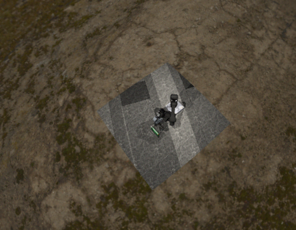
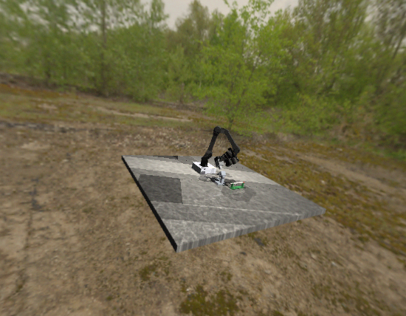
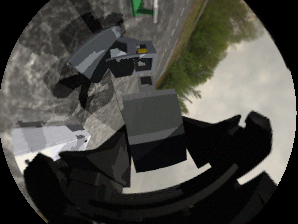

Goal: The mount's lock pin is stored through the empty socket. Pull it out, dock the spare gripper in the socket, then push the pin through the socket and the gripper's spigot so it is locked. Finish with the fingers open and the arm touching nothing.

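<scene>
Now: gripper tip 19 cm short of the green mount, 9 cm to the right of it and 14 cm above it. Round my gripper tip: spare gripper 1 cm to the left; grey mount 7 cm ahead, 10 cm below.
</scene>
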